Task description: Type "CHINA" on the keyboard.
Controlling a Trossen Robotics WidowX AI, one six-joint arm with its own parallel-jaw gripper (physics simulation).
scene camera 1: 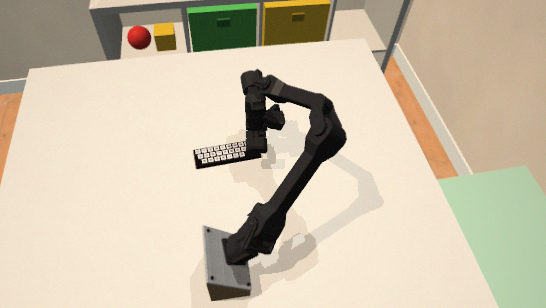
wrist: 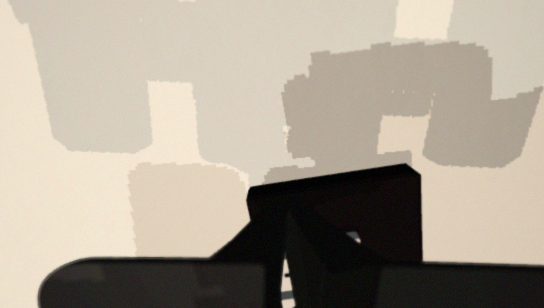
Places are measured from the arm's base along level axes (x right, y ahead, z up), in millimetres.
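Pixels of known places: gripper, fingertip midpoint: (wrist: 283, 206); arm's base at its link origin: (scene camera 1: 233, 252).
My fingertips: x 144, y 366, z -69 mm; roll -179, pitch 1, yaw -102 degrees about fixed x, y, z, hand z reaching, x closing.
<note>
Ahead of a thing's pixels: the offset from my fingertips to its top centre. "pt": to the spot under its first point. Level surfaces: height alone.
A black keyboard {pt dz +3, dx -113, dy -24 mm} (scene camera 1: 221, 154) with white keys in several rows lies slightly slanted on the table. In the wrist view, one end of the keyboard {pt dz +0, dx -11, dy -42 mm} (wrist: 395, 215) shows dark, with a bit of a white key beside the fingers; the letters are too small or hidden to read. My gripper (scene camera 1: 256, 151) (wrist: 283, 206) is shut, with nothing held between its fingers. It points down over the keyboard's right end and covers the keys there. Whether the fingertips touch a key cannot be told.
The arm's grey base plate (scene camera 1: 220, 260) stands near the table's {dz -11 mm} (scene camera 1: 100, 210) front. Behind the table, a shelf unit (scene camera 1: 106, 35) holds a red ball (scene camera 1: 139, 37), a yellow block (scene camera 1: 164, 37), a green bin (scene camera 1: 222, 32) and a yellow bin (scene camera 1: 296, 27). Arm shadows fall on the table.
</note>
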